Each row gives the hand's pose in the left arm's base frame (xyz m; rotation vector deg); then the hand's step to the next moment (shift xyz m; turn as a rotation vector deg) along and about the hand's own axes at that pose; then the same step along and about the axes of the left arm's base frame.
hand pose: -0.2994 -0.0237 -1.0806 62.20 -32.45 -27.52
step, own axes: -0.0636 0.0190 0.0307 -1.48 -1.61 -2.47
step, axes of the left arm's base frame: -0.0665 0.0259 0.0161 0.32 1.97 -2.63
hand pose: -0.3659 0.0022 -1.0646 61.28 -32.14 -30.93
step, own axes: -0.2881 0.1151 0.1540 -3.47 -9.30 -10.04
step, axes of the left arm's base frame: -0.2987 0.1318 0.1157 2.79 5.28 -12.79
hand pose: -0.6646 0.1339 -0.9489 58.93 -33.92 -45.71
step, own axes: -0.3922 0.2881 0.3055 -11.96 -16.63 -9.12
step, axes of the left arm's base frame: -0.3747 0.2430 0.3615 -5.04 9.57 -19.64
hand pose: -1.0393 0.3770 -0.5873 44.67 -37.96 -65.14
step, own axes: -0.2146 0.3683 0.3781 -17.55 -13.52 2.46
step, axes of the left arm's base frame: -0.1677 0.2104 0.5022 -14.23 13.27 -10.88
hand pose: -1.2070 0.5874 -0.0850 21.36 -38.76 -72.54
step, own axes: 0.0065 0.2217 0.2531 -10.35 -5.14 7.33
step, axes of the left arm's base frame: 0.0017 0.0818 0.3264 -10.10 9.23 -0.27
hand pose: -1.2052 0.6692 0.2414 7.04 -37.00 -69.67
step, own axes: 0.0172 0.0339 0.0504 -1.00 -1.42 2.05
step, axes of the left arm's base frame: 0.0052 0.0094 0.0622 -2.44 0.89 0.68
